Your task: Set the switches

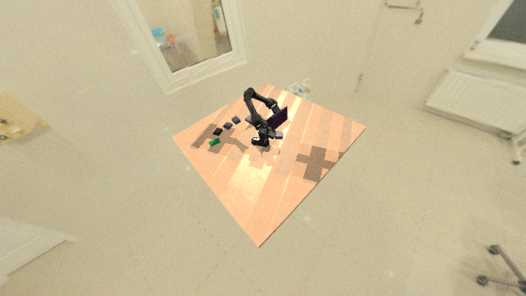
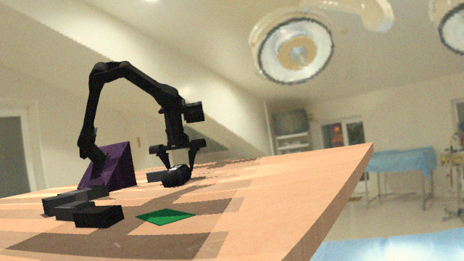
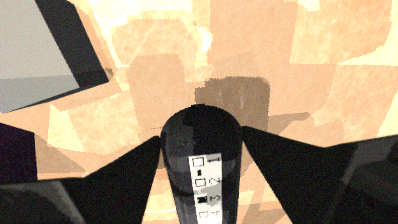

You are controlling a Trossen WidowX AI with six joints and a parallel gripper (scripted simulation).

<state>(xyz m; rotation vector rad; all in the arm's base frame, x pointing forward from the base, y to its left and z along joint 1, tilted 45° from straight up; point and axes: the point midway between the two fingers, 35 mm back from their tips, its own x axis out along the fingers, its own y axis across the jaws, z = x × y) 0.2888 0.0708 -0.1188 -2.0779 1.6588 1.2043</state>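
Right now the grey block is 14 cm behind my gripper tip, 1 cm to the left of it and 1 cm below it. From my gripper tip the other things lie so: flat green card (38 cm to the right, 29 cm ahead, 3 cm below).
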